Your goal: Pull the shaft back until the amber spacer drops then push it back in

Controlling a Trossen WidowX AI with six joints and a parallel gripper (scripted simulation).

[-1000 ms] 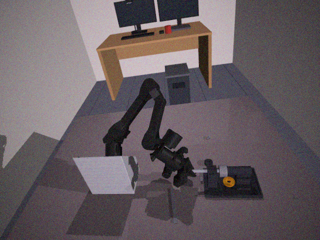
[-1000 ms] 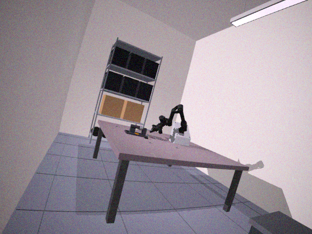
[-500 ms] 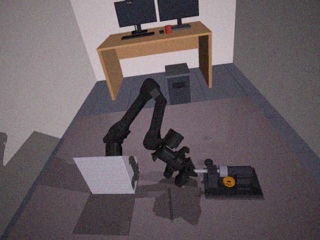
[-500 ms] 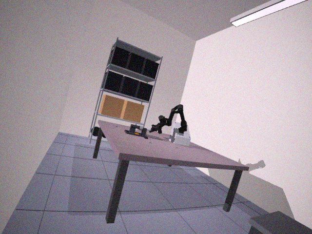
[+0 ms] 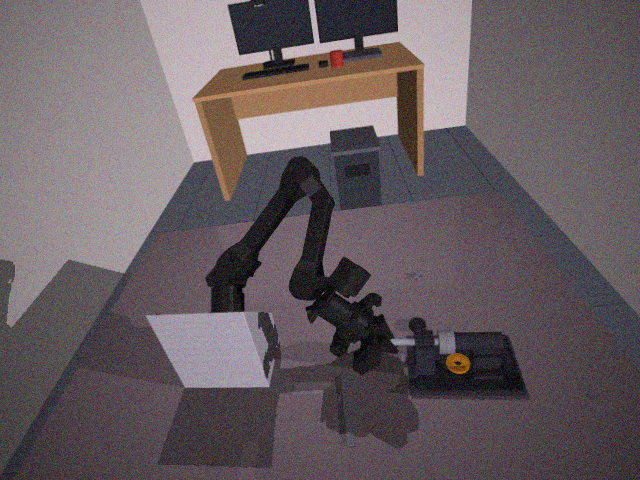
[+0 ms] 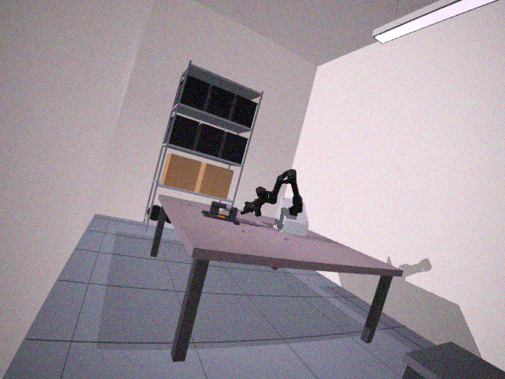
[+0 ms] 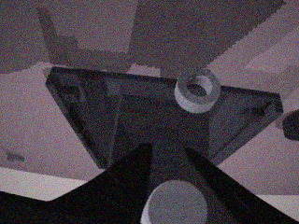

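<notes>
Now: gripper tip 6 cm short of the pale shaft and 2 cm below it. The rest, counted from my gripper tip: black ring knob (6 cm ahead, 12 cm to the left, 5 cm below); thin grey strip (11 cm behind, 11 cm to the right, 5 cm below); amber spacer (13 cm ahead, 1 cm to the right, 5 cm below).
</notes>
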